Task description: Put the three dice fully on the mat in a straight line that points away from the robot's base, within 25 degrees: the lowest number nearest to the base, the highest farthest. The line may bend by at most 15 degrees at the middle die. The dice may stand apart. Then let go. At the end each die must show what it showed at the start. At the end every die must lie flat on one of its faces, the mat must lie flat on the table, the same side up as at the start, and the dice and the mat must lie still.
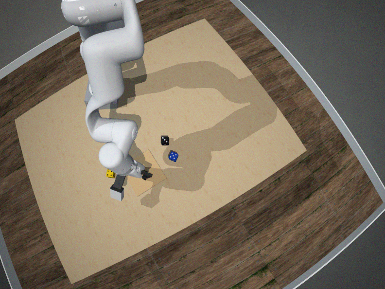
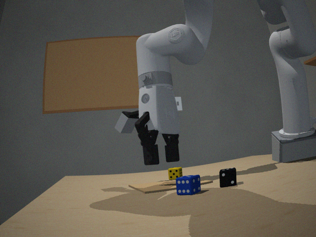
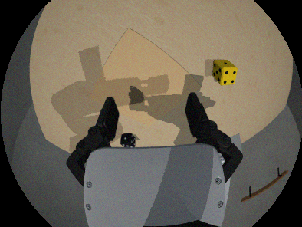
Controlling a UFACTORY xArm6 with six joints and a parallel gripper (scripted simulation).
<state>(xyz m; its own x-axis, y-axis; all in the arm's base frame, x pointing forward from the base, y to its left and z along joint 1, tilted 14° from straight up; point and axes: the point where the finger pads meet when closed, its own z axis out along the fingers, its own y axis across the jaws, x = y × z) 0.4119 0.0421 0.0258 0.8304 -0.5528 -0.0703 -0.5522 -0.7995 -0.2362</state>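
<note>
Right now my hand is 60 mm above the thin tan mat and 20 mm to the right of it. From my hand the other things lie so: blue die 160 mm to the left, 40 mm below, 20 mm behind; yellow die 110 mm to the right, 40 mm below, 40 mm behind; black die 150 mm to the left, 100 mm behind, 40 mm below.
</note>
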